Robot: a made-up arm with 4 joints.
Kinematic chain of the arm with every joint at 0, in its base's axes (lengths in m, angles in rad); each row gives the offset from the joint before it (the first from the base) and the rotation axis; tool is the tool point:
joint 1: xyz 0 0 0.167 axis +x
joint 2: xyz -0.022 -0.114 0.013 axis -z
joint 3: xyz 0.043 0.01 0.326 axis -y
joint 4: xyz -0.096 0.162 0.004 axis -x
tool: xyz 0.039 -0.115 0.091
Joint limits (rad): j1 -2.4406..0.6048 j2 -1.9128..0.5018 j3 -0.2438..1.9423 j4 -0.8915..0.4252
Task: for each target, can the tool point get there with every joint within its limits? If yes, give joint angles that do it. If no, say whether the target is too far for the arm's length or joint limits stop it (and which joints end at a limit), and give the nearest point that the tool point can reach.
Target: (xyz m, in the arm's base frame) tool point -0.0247 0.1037 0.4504
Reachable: yes | joints -0.6366 0.0058 1.3873 -0.4490
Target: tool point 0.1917 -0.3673 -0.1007
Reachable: no: joint limits stop it (at a limit: joint 1, joint 2, joint 4) | nearest point -0.0970 -0.3182 0.2479 | short by 0.455 m
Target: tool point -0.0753 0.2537 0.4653
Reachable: yes | joints -1.0183 -0.9345 0.4591 -0.2364
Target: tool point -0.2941 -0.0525 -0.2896
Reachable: no: joint limits stop it (at a limit: joint 1, joint 4) | nearest point -0.0981 0.2044 -0.0929 | short by 0.378 m
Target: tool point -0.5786 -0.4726 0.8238
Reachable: no: too far | nearest point -0.1275 -0.2922 0.5731 | short by 0.547 m
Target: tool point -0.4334 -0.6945 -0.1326
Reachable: no: too far | nearest point -0.0995 -0.3564 0.2743 | short by 0.626 m
